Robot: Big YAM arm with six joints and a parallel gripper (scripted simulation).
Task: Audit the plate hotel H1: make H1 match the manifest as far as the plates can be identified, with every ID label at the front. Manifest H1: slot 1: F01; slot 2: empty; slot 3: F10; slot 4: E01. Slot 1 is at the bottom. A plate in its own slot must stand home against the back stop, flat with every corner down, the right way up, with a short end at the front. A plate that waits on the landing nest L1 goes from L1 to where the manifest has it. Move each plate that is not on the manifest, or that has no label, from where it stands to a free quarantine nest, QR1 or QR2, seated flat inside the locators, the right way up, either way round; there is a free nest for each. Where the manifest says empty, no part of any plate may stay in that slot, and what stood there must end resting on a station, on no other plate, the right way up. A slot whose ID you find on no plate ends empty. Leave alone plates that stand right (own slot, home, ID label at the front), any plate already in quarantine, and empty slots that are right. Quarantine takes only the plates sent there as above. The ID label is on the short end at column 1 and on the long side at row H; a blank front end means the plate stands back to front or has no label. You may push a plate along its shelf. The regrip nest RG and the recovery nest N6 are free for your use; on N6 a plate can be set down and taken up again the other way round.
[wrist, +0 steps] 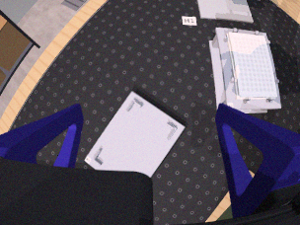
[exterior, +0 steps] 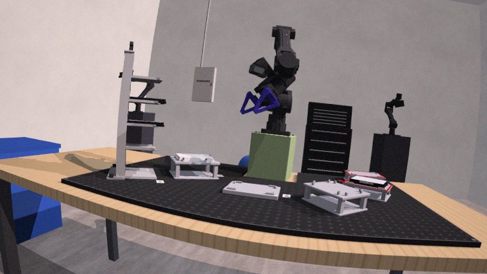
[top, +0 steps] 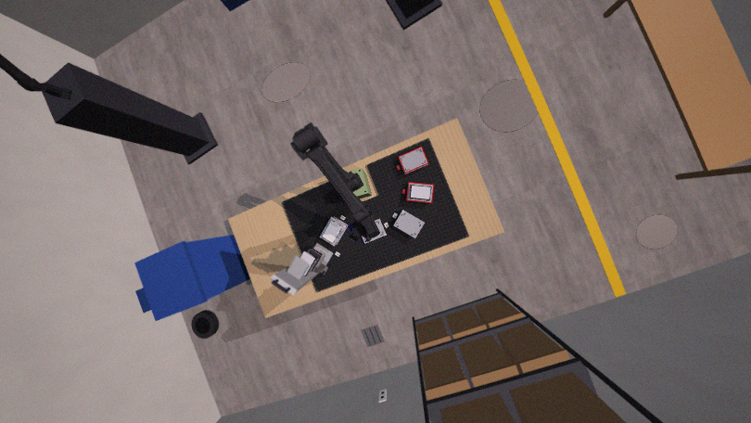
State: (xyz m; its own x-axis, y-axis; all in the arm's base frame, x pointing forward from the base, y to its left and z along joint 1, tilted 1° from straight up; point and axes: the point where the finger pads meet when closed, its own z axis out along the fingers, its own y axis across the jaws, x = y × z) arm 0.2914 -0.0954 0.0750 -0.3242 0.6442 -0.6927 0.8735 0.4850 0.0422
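The white well plate is 190 mm to the right of my hand, 180 mm below it and 100 mm behind it. Also, from my hand: A1 corner mark (240 mm below, 100 mm to the left, 80 mm ahead); flat grey nest (240 mm below, 40 mm to the left, 20 mm ahead); N6 tag (250 mm below, 140 mm to the left, 30 mm ahead).
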